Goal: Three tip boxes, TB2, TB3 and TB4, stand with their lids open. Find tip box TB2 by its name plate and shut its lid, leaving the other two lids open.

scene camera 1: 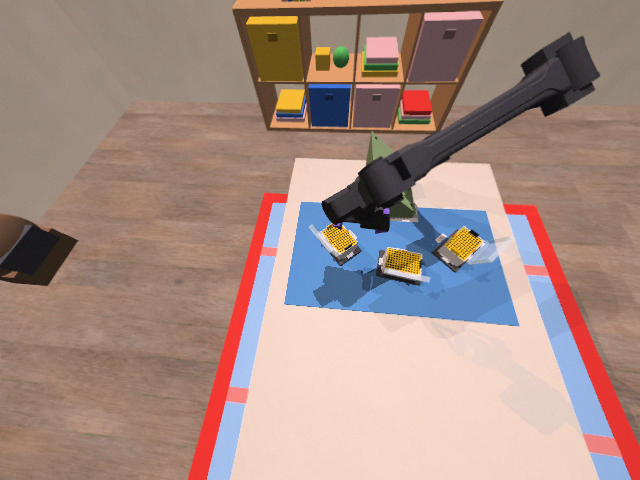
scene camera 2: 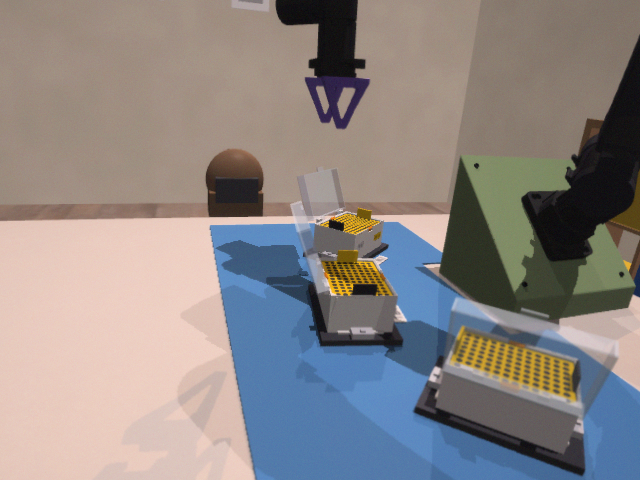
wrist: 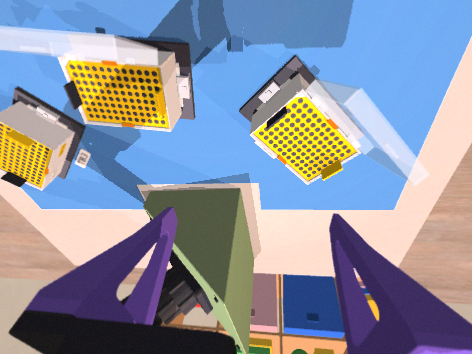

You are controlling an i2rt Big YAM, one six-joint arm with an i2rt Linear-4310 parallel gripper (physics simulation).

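Places are measured from the arm's base along level axes (x down, y right, z back), in centimetres.
Where they show: gripper, fingertip midpoint: [scene camera 1: 358,230] [scene camera 2: 332,125] [wrist: 250,216]; arm's base at its link origin: [scene camera 2: 553,227] [wrist: 192,278].
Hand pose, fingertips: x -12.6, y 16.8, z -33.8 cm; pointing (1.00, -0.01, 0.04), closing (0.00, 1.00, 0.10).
Observation:
Things, the pixels of their top centre, and the offset from my fingertips. "*": a spot on its surface instead. Level surfaces: height alone.
- Tip box TB2 at its top centre: [wrist: 306,150] [scene camera 2: 351,215] [scene camera 1: 339,235] dy +5.1, dx +16.7, dz +7.3 cm
- TB3 at its top centre: [scene camera 2: 517,349] [wrist: 13,163] [scene camera 1: 466,241] dy -39.4, dx +16.7, dz +6.2 cm
- TB3's name plate at a spot on its surface: [wrist: 83,158] * dy -34.6, dx +24.0, dz +11.0 cm
- blue mat's at its surface level: dx +24.2 cm
- table at its surface level: dx +24.5 cm
Tip box TB2 [scene camera 1: 338,240] [scene camera 2: 338,241] [wrist: 306,139] is at the left in scene camera 1, the far one in scene camera 2 and the right one in the wrist view. Its clear lid [scene camera 2: 321,192] [wrist: 382,132] stands open; its name plate is mostly hidden in the wrist view. The middle box, TB4 [scene camera 1: 403,260] [scene camera 2: 359,310] [wrist: 117,94], and TB3 [scene camera 1: 463,244] [scene camera 2: 509,408] [wrist: 25,155] also have open lids. TB3's name plate [wrist: 83,158] lies beside it. My gripper [scene camera 1: 359,226] [scene camera 2: 333,124] [wrist: 250,216] is open and empty, well above the boxes, on the green stand's side of TB2.
The green sloped stand [scene camera 1: 377,147] [scene camera 2: 488,248] [wrist: 210,225] is behind the boxes at the blue mat's [scene camera 1: 439,304] [scene camera 2: 279,413] edge. My arm [scene camera 1: 465,126] reaches over the stand in scene camera 1. A shelf unit [scene camera 1: 356,82] stands beyond the table [scene camera 1: 403,392].

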